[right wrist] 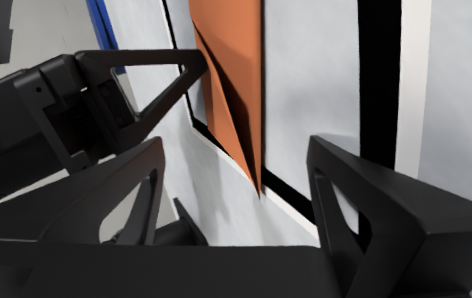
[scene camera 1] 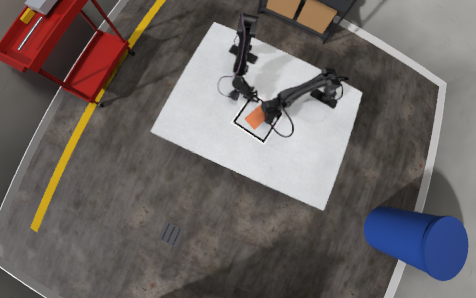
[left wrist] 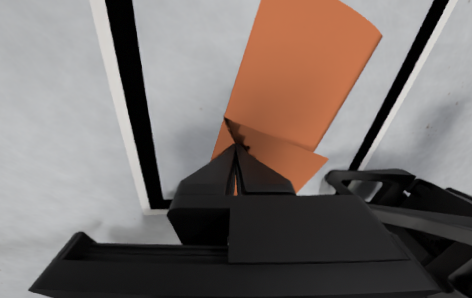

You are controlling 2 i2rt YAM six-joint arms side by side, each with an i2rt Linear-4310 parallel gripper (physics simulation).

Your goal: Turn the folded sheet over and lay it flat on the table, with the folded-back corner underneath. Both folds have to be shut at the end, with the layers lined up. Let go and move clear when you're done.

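Note:
The orange folded sheet (scene camera 1: 254,119) (left wrist: 300,70) (right wrist: 227,22) lies inside the black outlined square (scene camera 1: 249,131) (left wrist: 136,100) (right wrist: 379,75). Its far edge in the left wrist view is curved. Near the left fingers one layer crosses another, with a dark gap between them; in the right wrist view the layers stand apart and narrow to a point. My left gripper (scene camera 1: 268,113) (left wrist: 235,149) (right wrist: 204,58) is shut, its tips at the sheet by that gap, gripping no visible layer. My right gripper (scene camera 1: 256,99) (right wrist: 235,148) is open and empty, off the sheet's pointed end.
The white table (scene camera 1: 200,95) carries both arms, which come close together at the square. A cable loop hangs beside the left gripper. A red cart (scene camera 1: 95,67) is at the upper left, a shelf with brown boxes (scene camera 1: 317,16) at the top, and a blue barrel (scene camera 1: 400,230) at the lower right.

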